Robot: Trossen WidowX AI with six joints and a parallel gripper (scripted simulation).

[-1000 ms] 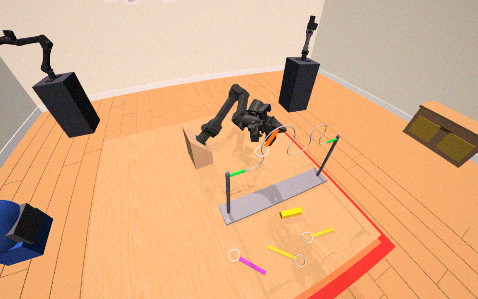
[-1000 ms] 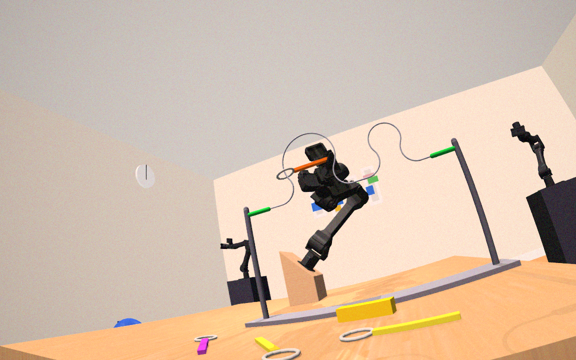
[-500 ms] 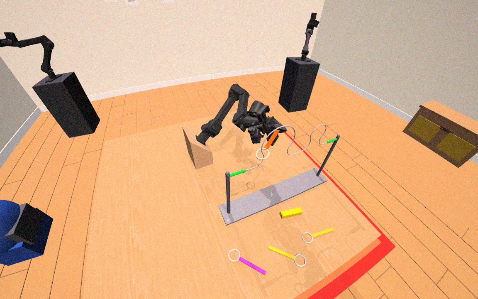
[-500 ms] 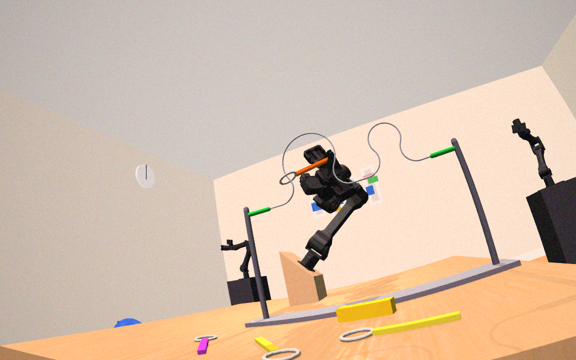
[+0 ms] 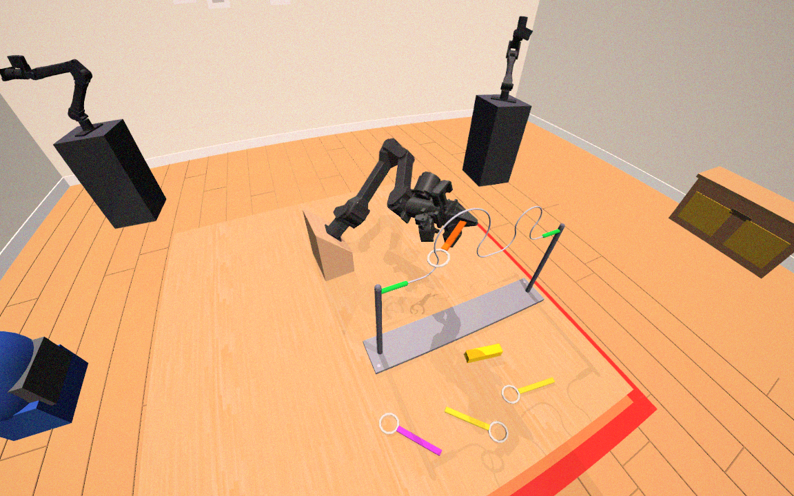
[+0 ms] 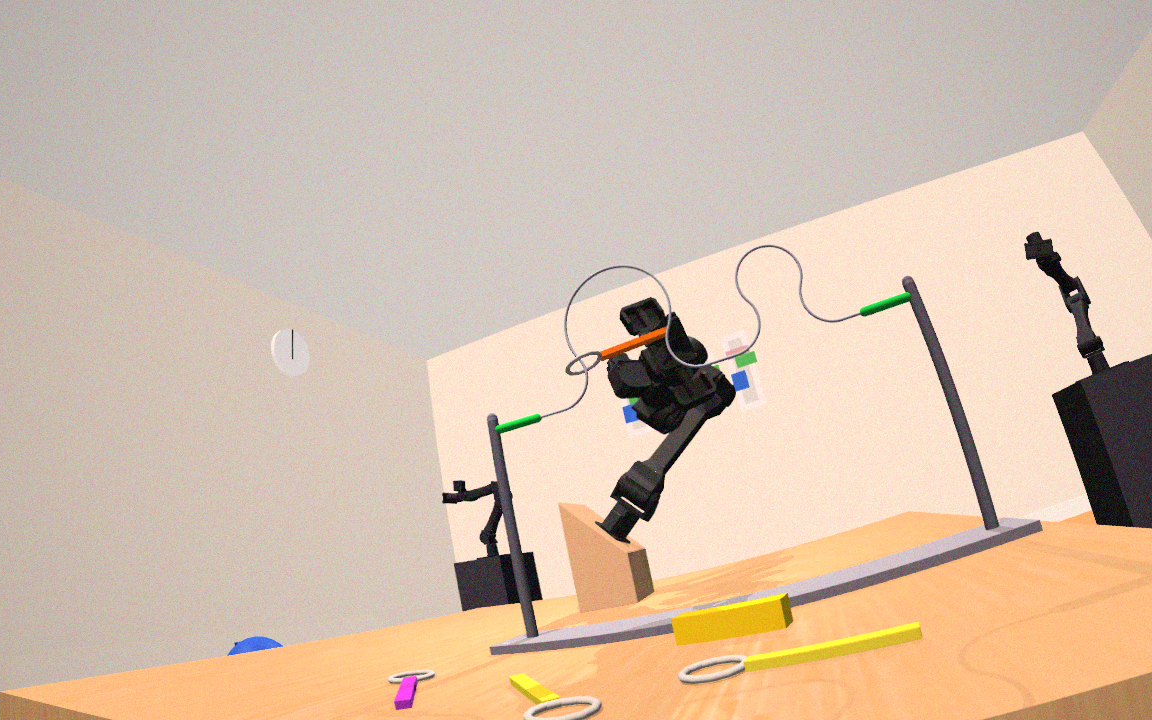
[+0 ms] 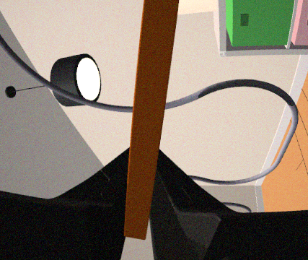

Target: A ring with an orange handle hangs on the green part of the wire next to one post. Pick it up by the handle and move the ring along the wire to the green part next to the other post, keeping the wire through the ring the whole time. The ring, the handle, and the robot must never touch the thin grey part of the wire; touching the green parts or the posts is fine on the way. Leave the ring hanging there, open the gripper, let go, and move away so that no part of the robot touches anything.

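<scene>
My gripper tip is now 90 mm to the left of the orange-handled ring, 30 mm above it and 20 mm short of it. Round my gripper tip: yellow block: 380 mm below, 170 mm ahead, 30 mm to the left; then magenta-handled ring: 390 mm below, 290 mm ahead, 270 mm to the right; then yellow-handled ring: 390 mm below, 300 mm ahead, 90 mm to the left.
</scene>
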